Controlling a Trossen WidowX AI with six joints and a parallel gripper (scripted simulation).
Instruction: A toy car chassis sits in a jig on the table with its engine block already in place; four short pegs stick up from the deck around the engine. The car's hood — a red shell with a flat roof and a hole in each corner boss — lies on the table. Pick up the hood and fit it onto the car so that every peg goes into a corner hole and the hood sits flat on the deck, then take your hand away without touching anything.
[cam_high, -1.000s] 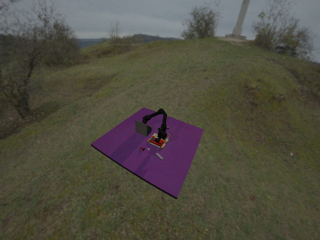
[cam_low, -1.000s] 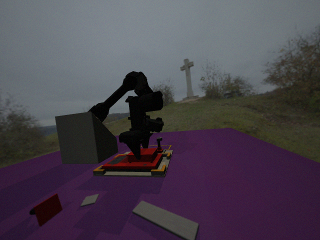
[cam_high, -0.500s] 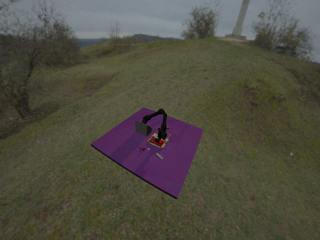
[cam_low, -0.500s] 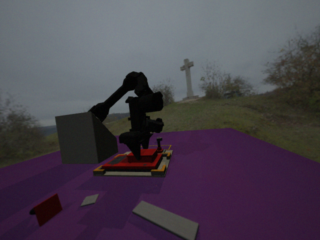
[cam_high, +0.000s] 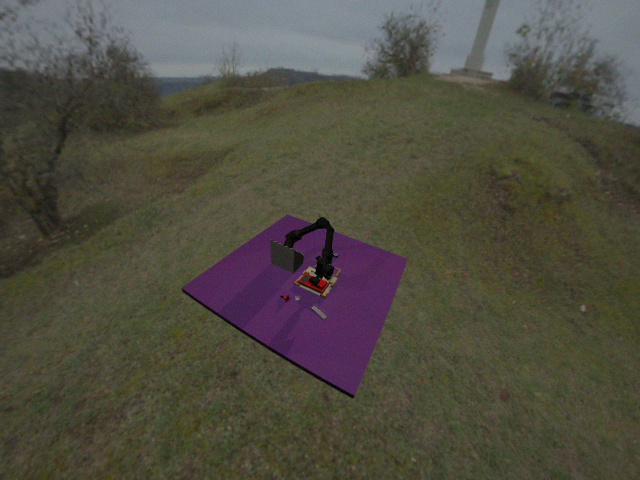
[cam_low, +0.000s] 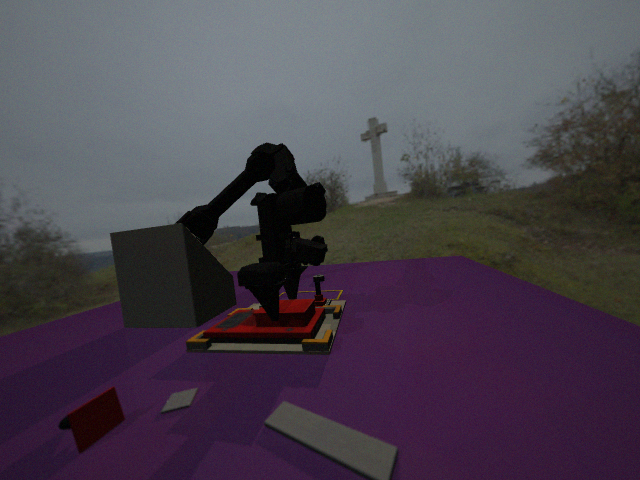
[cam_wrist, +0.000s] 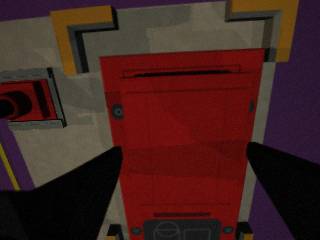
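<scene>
Now: the red hood right at my gripper tip. From my gripper tip the other things lie so: grey engine block: 10 mm to the left, 20 mm below.
</scene>
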